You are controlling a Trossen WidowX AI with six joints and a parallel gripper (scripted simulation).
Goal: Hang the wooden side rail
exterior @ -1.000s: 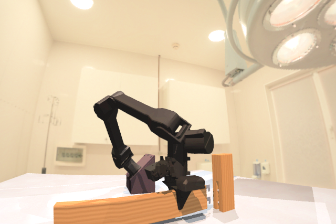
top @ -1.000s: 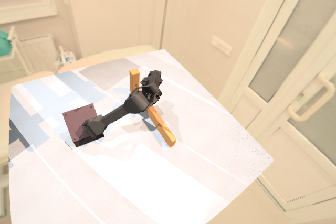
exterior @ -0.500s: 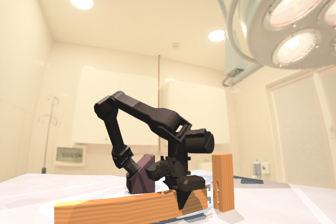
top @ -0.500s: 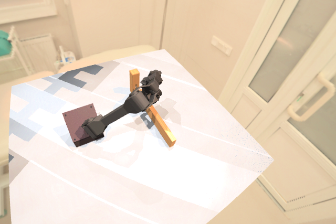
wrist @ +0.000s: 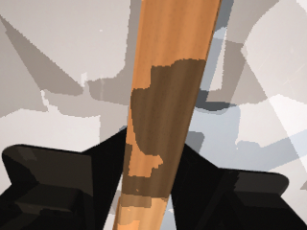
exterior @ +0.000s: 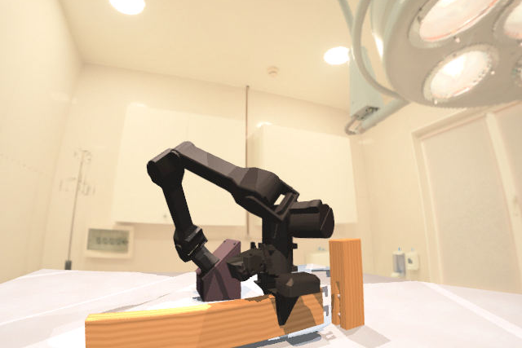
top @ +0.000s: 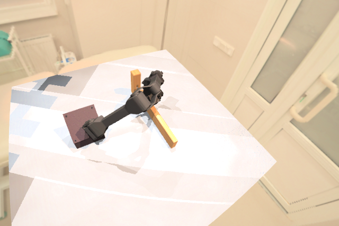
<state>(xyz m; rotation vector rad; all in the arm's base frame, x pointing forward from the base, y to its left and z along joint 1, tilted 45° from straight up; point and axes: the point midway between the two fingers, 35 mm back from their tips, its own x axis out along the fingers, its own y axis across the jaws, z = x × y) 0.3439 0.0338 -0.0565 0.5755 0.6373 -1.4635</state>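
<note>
My gripper tip is 10 mm past the headboard post, 160 mm to the right of it and 40 mm below it.
</note>
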